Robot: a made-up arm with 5 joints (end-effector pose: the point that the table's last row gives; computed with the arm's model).
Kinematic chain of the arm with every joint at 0, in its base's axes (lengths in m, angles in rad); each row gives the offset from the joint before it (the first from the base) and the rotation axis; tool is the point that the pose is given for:
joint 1: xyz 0 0 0.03 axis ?
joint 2: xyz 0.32 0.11 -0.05 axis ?
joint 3: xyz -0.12 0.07 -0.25 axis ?
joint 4: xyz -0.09 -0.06 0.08 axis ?
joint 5: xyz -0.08 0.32 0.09 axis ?
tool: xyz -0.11 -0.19 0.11
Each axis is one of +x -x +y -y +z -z.
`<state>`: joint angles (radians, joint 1 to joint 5).
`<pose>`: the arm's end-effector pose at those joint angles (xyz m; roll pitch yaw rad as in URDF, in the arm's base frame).
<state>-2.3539 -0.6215 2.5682 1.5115 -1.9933</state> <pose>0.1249 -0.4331 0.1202 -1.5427 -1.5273 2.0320</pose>
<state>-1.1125 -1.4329 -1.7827 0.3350 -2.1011</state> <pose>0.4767 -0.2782 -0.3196 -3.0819 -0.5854 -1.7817</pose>
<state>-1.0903 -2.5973 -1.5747 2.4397 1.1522</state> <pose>0.6533 0.2109 -0.2701 -2.0987 -1.2478 1.6999</pose>
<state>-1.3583 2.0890 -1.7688 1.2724 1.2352</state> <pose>0.3777 0.1941 -0.0489 -1.6256 0.4260 2.9008</pose>
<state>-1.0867 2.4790 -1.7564 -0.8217 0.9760</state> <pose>0.2427 0.3591 0.3624 1.2208 0.9423 -1.5896</pose>
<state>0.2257 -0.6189 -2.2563 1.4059 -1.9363</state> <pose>0.1967 0.3826 -0.3809 2.2926 -0.1303 -2.2838</pose>
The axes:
joint 1: +x
joint 2: +y
joint 3: -x
joint 4: -x
joint 5: +y

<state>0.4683 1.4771 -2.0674 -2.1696 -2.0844</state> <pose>-0.1382 -0.0856 0.2558 -0.4407 -0.8522 2.3087</pose>
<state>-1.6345 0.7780 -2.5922 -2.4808 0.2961</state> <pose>-0.2131 -0.1020 -0.4124 -2.8086 -0.3256 -0.8726</pose>
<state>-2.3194 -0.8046 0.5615 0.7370 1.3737</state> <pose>0.3348 -0.5387 -0.0402 2.7612 -0.8044 1.0817</pose>
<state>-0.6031 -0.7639 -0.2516 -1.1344 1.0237</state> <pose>0.1477 -0.2256 -0.1015 0.5229 0.2766 1.0433</pose>
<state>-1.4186 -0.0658 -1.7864 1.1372 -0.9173</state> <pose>-0.1106 -0.2407 -0.1852 -1.0187 -0.6140 0.8074</pose>
